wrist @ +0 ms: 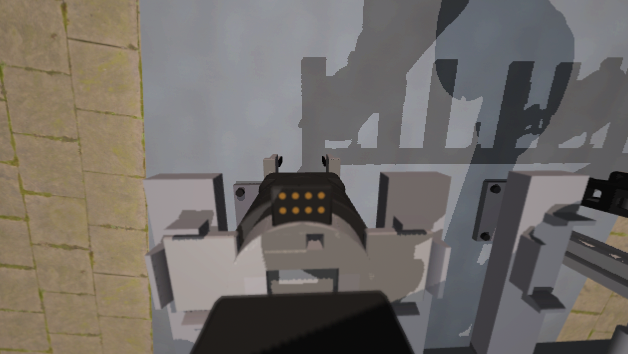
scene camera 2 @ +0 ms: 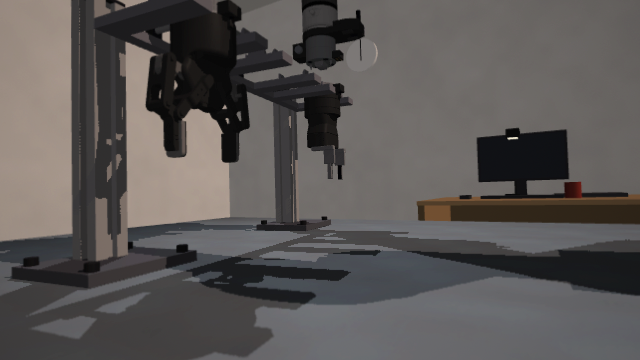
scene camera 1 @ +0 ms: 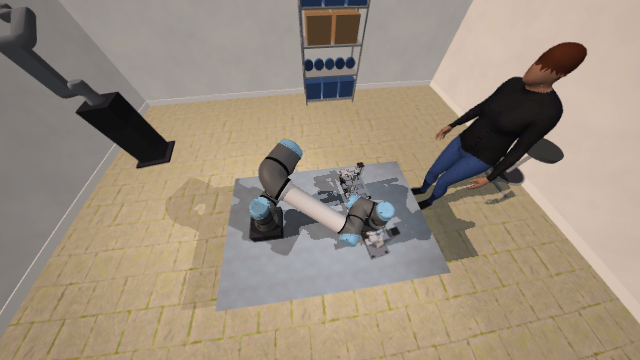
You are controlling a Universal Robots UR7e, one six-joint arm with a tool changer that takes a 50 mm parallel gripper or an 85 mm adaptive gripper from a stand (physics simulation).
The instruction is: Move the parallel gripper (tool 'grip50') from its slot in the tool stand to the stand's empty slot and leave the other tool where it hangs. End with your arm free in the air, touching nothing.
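Seen in the pictures: end effector, tool point: (scene camera 2: 321, 63); arm's base, origin of the base link: (scene camera 1: 267, 220).
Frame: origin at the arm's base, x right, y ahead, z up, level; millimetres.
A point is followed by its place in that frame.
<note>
The arm's bare tool changer (scene camera 2: 320, 47) {x 255, y 558, z 275 mm} carries no tool. It is upright, a short gap above the parallel gripper (scene camera 2: 335, 172) (wrist: 302, 161). That gripper hangs in an end slot of the tool stand (scene camera 2: 285, 170) {x 314, y 677, z 34 mm} (wrist: 185, 200) {x 337, y 535, z 186 mm}, its round top plate and gold contacts facing up in the wrist view. Its fingers stand apart with nothing between them. The adaptive gripper (scene camera 2: 202, 45) (wrist: 607, 195) hangs in the slot at the stand's other end. The empty slot lies between them, beside the fork arm (wrist: 535, 200) {x 169, y 537, z 186 mm}. In scene view 1 the arm hides part of the stand.
A person (scene camera 1: 510, 120) in black stands at the right of the mat (scene camera 1: 300, 280) {x 395, y 135, z -96 mm}, with a stool (scene camera 1: 545, 151) behind. A shelf unit (scene camera 1: 302, 55) stands at the back wall. A black pedestal (scene camera 1: 125, 130) is at the left. Scene view 2 shows a desk (scene camera 2: 520, 202) with a monitor (scene camera 2: 522, 157).
</note>
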